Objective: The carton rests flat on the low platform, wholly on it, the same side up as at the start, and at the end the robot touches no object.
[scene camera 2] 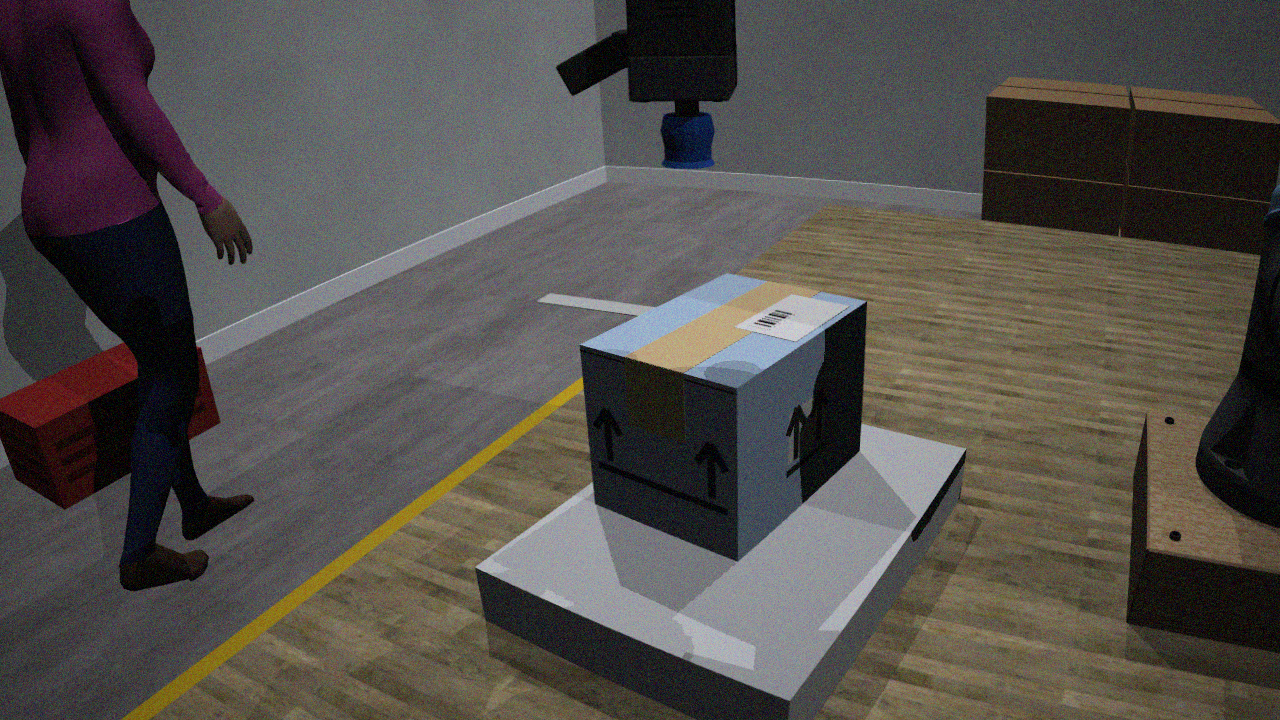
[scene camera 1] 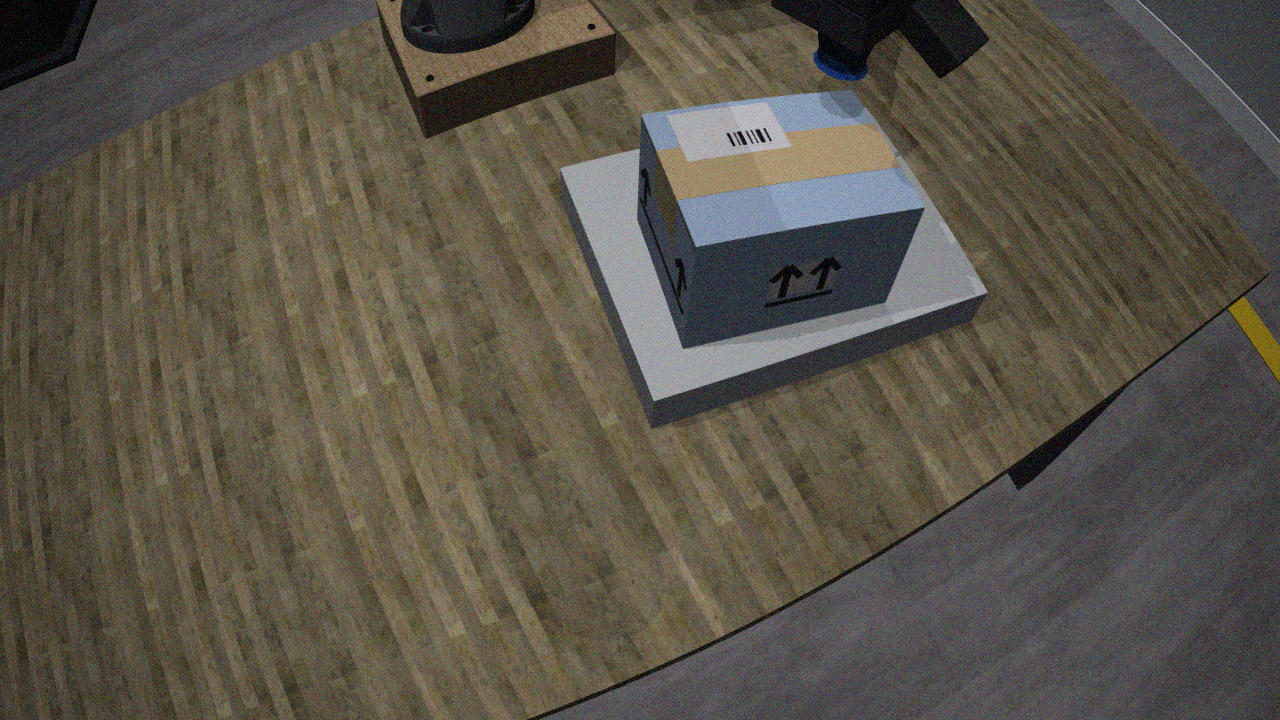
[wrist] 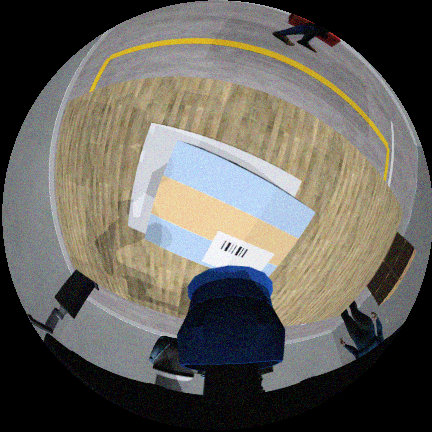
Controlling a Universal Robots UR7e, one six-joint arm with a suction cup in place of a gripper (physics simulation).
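Where they show: hand, its tool point: [scene camera 2: 688, 163] [scene camera 1: 840, 62] [wrist: 230, 295]; arm's base, origin of its link: [scene camera 1: 467, 13].
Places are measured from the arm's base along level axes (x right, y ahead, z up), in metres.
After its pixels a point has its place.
The light-blue carton [scene camera 1: 850, 192] {y 0.440, x -0.224, z 0.110 m} [scene camera 2: 662, 447] {y 0.395, x -0.278, z 0.051 m} [wrist: 215, 200] {y 0.420, x -0.216, z 0.111 m} sits flat on the low white-grey platform [scene camera 1: 617, 295] {y 0.403, x -0.066, z -0.018 m} [scene camera 2: 554, 555] {y 0.442, x -0.344, z -0.019 m} [wrist: 142, 195] {y 0.328, x -0.348, z -0.018 m}, with bare platform showing around it in the scene views. Its tape and barcode label face up, and the arrows on its sides point up. My suction cup [scene camera 1: 841, 69] [scene camera 2: 687, 164] [wrist: 230, 280] is blue, points down and hangs in the air well above the carton in the scene camera 2 view. It touches nothing. In the wrist view the cup covers a bit of the carton's edge near the label.
My arm's base stands on a wooden block [scene camera 1: 519, 89] {y 0.110, x -0.039, z -0.043 m} [scene camera 2: 1199, 573] {y 0.051, x -0.140, z -0.013 m} beside the platform. Stacked brown boxes [scene camera 2: 1056, 156] [wrist: 392, 267] stand by the wall. A person [scene camera 2: 98, 179] in a purple top walks beyond the yellow floor line [scene camera 2: 358, 546] {y 0.617, x -0.396, z -0.066 m}, near a red box [scene camera 2: 71, 429].
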